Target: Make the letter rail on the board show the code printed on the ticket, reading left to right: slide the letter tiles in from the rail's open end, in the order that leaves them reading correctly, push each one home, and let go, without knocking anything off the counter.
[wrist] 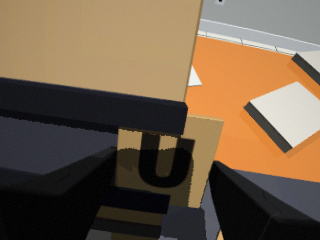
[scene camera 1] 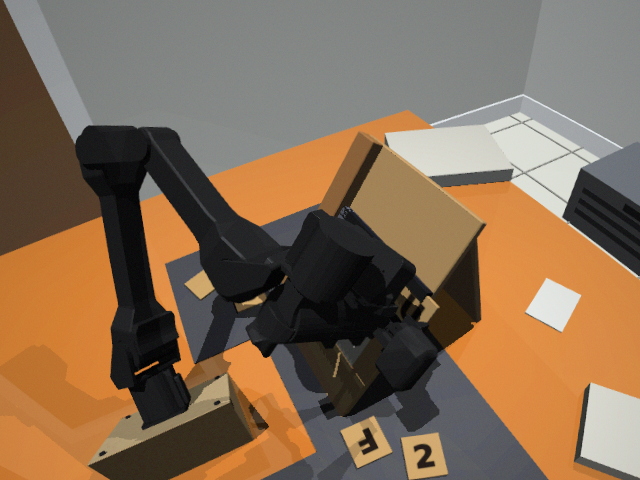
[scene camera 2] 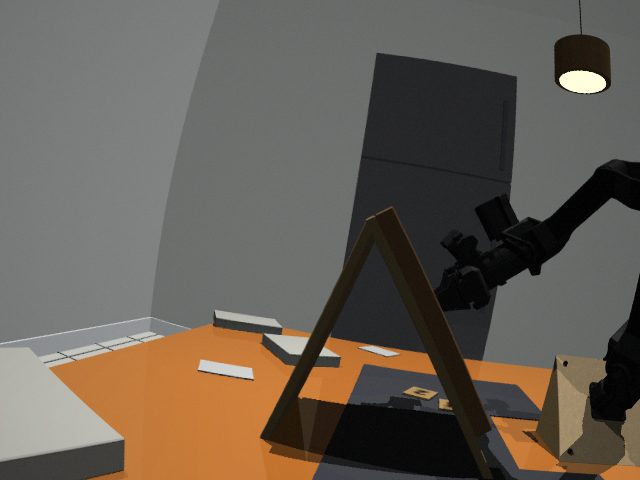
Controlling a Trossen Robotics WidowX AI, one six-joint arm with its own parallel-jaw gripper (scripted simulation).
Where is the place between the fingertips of my gripper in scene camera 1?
412, 310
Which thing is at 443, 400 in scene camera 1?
A grey mat.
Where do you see a grey mat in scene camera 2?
379, 426
